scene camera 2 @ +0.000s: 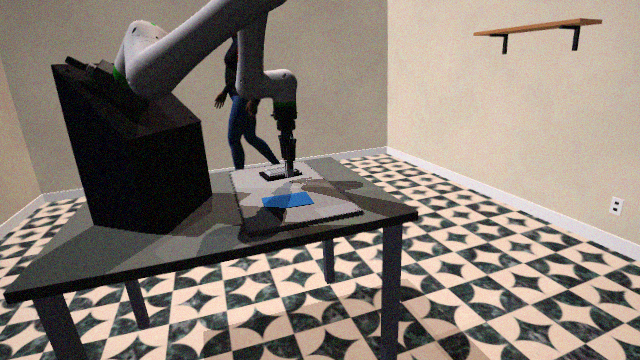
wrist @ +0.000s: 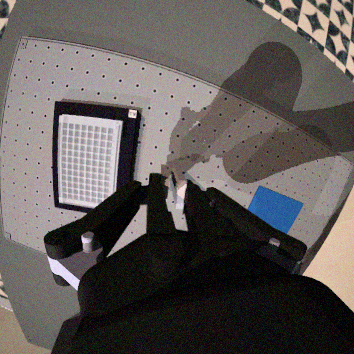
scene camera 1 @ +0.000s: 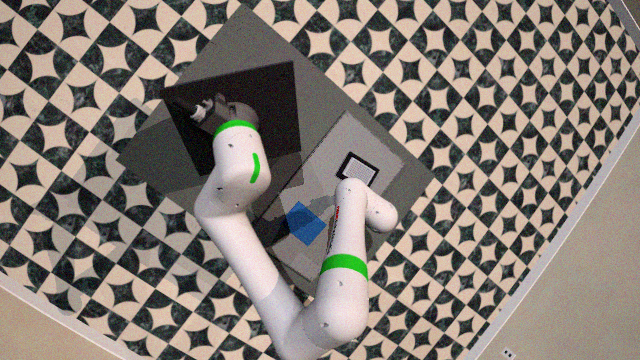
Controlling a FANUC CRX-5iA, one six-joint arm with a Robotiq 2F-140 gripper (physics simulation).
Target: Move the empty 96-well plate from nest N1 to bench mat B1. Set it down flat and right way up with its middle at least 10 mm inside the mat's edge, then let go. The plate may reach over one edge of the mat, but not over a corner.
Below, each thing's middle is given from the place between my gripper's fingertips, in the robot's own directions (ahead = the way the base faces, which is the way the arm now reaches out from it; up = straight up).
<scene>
I see my gripper 11 cm to the right of the black nest [wrist: 83, 109] and 1 cm above it. Round my hand: white 96-well plate [wrist: 87, 147]: 11 cm to the left; blue bench mat [scene camera 1: 300, 221]: 21 cm to the right, 9 cm behind, 2 cm below.
</scene>
